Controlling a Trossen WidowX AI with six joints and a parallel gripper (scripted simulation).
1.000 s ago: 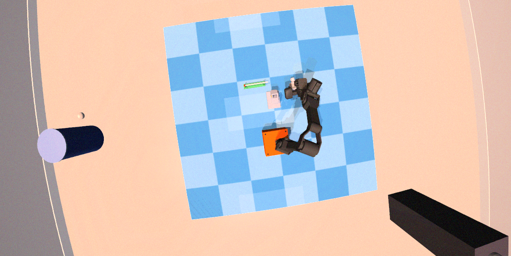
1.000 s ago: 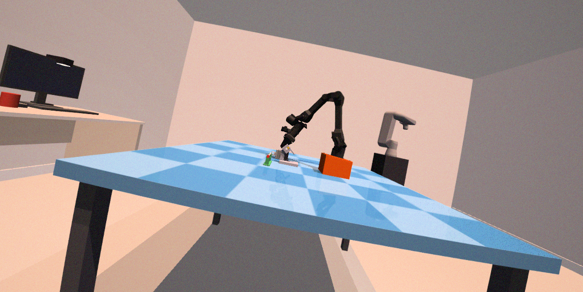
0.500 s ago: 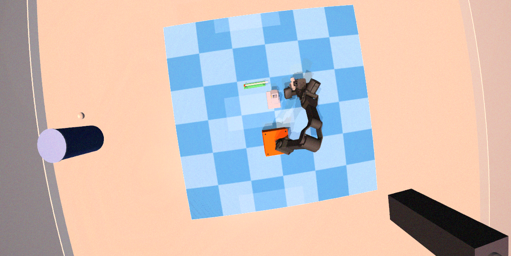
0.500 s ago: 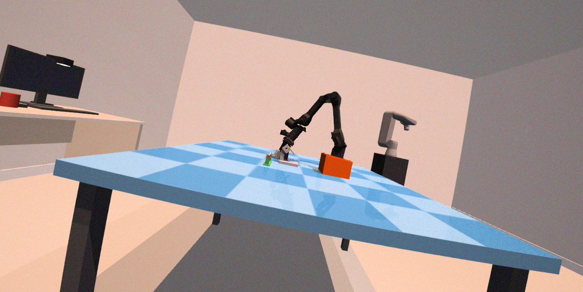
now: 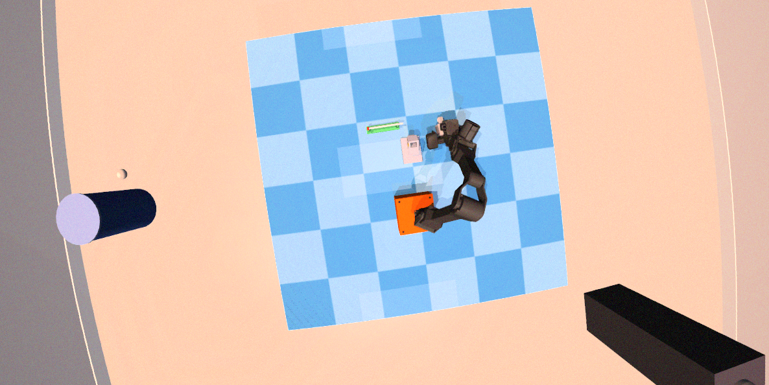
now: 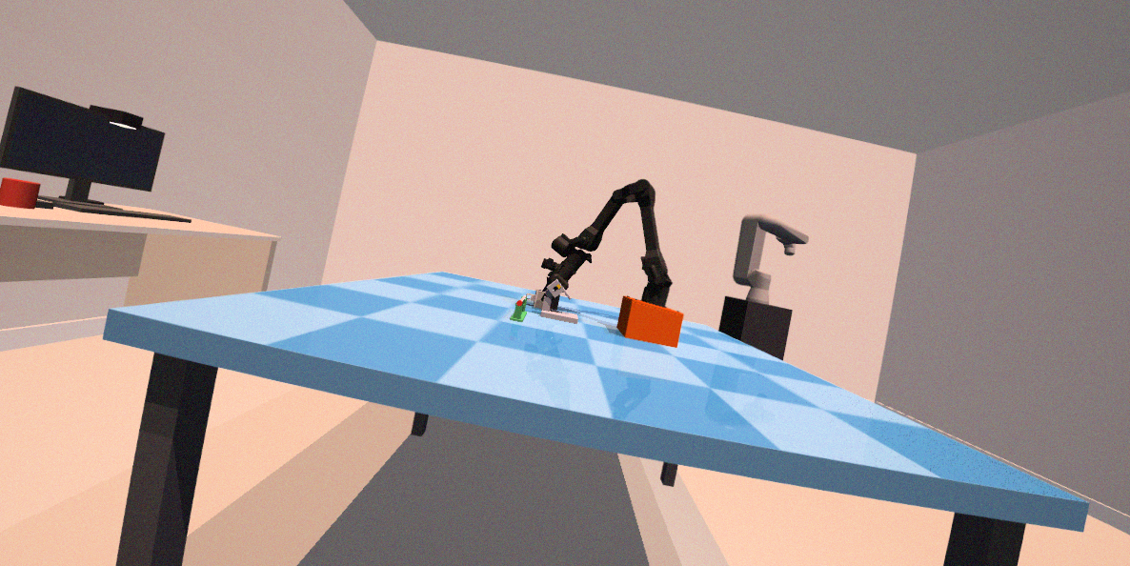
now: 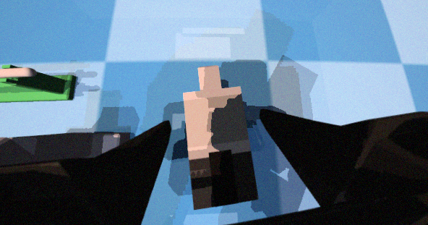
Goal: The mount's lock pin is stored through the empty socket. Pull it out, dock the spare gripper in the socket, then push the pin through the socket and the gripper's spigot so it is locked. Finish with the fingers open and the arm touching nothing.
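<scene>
My gripper tip is now right at the spare gripper. Also, from my gripper tip: green cradle: 50 mm ahead, 250 mm to the left.
</scene>
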